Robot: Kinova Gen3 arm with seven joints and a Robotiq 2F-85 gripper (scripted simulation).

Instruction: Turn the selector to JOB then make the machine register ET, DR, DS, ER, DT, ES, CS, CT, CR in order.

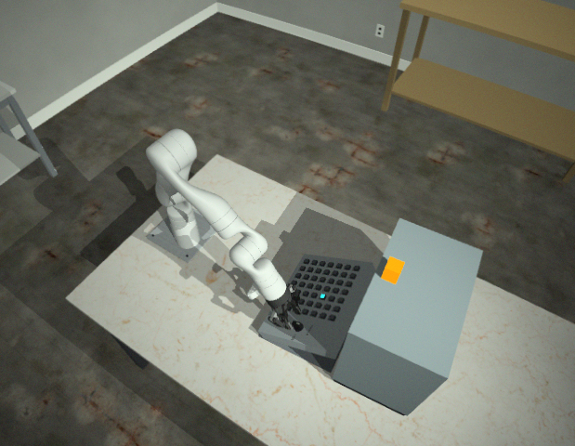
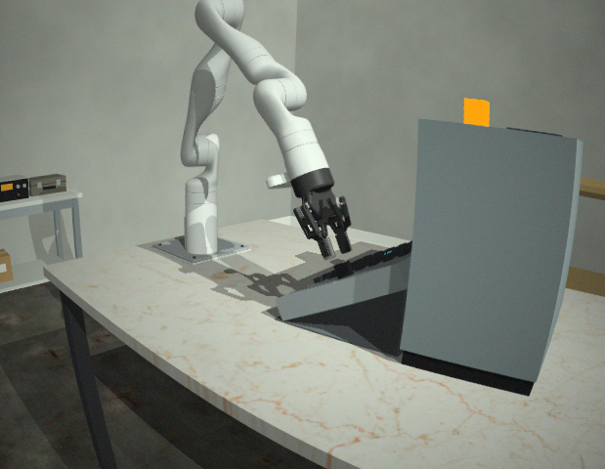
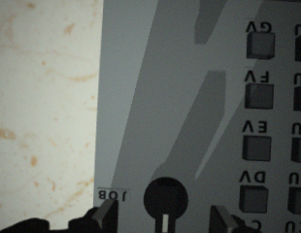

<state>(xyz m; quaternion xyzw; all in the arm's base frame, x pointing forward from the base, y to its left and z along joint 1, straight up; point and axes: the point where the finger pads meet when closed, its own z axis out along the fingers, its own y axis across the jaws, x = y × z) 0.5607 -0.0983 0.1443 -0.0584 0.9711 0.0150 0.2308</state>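
Right now the black selector knob is 2 cm ahead of my hand and 4 cm below it. Also, from my hand: sloped grey keypad (3 cm ahead, 12 cm to the left, 8 cm below).
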